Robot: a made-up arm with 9 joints. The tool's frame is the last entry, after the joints.
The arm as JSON. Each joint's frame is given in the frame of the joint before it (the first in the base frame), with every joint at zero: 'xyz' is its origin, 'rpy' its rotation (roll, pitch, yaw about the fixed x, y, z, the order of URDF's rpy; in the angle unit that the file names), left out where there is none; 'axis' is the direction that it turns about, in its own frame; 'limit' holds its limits. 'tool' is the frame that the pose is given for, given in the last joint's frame.
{
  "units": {
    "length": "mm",
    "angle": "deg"
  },
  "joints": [
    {
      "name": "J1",
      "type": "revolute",
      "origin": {
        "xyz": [
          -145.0,
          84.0,
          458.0
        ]
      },
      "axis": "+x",
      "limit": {
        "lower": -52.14,
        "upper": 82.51
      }
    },
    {
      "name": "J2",
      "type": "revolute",
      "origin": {
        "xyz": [
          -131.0,
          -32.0,
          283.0
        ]
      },
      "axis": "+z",
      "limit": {
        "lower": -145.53,
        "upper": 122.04
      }
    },
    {
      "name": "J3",
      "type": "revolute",
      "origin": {
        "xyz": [
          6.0,
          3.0,
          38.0
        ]
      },
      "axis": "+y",
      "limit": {
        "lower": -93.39,
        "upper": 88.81
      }
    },
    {
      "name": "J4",
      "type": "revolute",
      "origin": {
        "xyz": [
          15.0,
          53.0,
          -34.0
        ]
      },
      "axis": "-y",
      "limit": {
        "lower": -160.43,
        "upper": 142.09
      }
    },
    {
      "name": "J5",
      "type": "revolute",
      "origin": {
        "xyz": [
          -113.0,
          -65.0,
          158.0
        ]
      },
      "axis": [
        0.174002,
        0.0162,
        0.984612
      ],
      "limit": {
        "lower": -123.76,
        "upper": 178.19
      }
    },
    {
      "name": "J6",
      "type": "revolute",
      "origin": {
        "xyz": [
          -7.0,
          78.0,
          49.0
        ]
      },
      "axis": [
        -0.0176,
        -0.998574,
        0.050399
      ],
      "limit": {
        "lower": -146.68,
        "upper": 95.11
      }
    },
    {
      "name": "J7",
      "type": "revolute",
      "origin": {
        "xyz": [
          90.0,
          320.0,
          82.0
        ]
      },
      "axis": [
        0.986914,
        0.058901,
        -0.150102
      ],
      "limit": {
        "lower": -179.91,
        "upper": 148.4
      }
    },
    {
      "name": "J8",
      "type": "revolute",
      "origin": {
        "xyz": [
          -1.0,
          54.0,
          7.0
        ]
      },
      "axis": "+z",
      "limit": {
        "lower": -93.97,
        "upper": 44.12
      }
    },
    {
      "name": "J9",
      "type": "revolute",
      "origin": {
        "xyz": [
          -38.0,
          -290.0,
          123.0
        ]
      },
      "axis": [
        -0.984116,
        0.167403,
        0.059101
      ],
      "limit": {
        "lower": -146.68,
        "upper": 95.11
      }
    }
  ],
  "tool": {
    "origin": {
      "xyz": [
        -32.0,
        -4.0,
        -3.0
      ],
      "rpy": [
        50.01,
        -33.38,
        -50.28
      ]
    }
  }
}
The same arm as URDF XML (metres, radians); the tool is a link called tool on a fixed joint. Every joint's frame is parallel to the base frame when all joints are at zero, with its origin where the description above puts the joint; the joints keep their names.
<robot name="arm">
  <link name="base_link"/>
  <link name="link1"/>
  <link name="link2"/>
  <link name="link3"/>
  <link name="link4"/>
  <link name="link5"/>
  <link name="link6"/>
  <link name="link7"/>
  <link name="link8"/>
  <link name="link9"/>
  <link name="tool"/>
  <joint name="J1" type="revolute">
    <parent link="base_link"/>
    <child link="link1"/>
    <origin xyz="-0.145 0.084 0.458" rpy="0 0 0"/>
    <axis xyz="1 0 0"/>
    <limit lower="-0.91" upper="1.4401"/>
  </joint>
  <joint name="J2" type="revolute">
    <parent link="link1"/>
    <child link="link2"/>
    <origin xyz="-0.131 -0.032 0.283" rpy="0 0 0"/>
    <axis xyz="0 0 1"/>
    <limit lower="-2.54" upper="2.13"/>
  </joint>
  <joint name="J3" type="revolute">
    <parent link="link2"/>
    <child link="link3"/>
    <origin xyz="0.006 0.003 0.038" rpy="0 0 0"/>
    <axis xyz="0 1 0"/>
    <limit lower="-1.63" upper="1.55"/>
  </joint>
  <joint name="J4" type="revolute">
    <parent link="link3"/>
    <child link="link4"/>
    <origin xyz="0.015 0.053 -0.034" rpy="0 0 0"/>
    <axis xyz="0 -1 0"/>
    <limit lower="-2.8" upper="2.4799"/>
  </joint>
  <joint name="J5" type="revolute">
    <parent link="link4"/>
    <child link="link5"/>
    <origin xyz="-0.113 -0.065 0.158" rpy="0 0 0"/>
    <axis xyz="0.174002 0.0162 0.984612"/>
    <limit lower="-2.16" upper="3.11"/>
  </joint>
  <joint name="J6" type="revolute">
    <parent link="link5"/>
    <child link="link6"/>
    <origin xyz="-0.007 0.078 0.049" rpy="0 0 0"/>
    <axis xyz="-0.0176 -0.998574 0.050399"/>
    <limit lower="-2.56" upper="1.66"/>
  </joint>
  <joint name="J7" type="revolute">
    <parent link="link6"/>
    <child link="link7"/>
    <origin xyz="0.09 0.32 0.082" rpy="0 0 0"/>
    <axis xyz="0.986914 0.058901 -0.150102"/>
    <limit lower="-3.14" upper="2.5901"/>
  </joint>
  <joint name="J8" type="revolute">
    <parent link="link7"/>
    <child link="link8"/>
    <origin xyz="-0.001 0.054 0.007" rpy="0 0 0"/>
    <axis xyz="0 0 1"/>
    <limit lower="-1.6401" upper="0.77"/>
  </joint>
  <joint name="J9" type="revolute">
    <parent link="link8"/>
    <child link="link9"/>
    <origin xyz="-0.038 -0.29 0.123" rpy="0 0 0"/>
    <axis xyz="-0.984116 0.167403 0.059101"/>
    <limit lower="-2.56" upper="1.66"/>
  </joint>
  <joint name="tool_joint" type="fixed">
    <parent link="link9"/>
    <child link="tool"/>
    <origin xyz="-0.032 -0.004 -0.003" rpy="0.8728 -0.5826 -0.8776"/>
  </joint>
</robot>

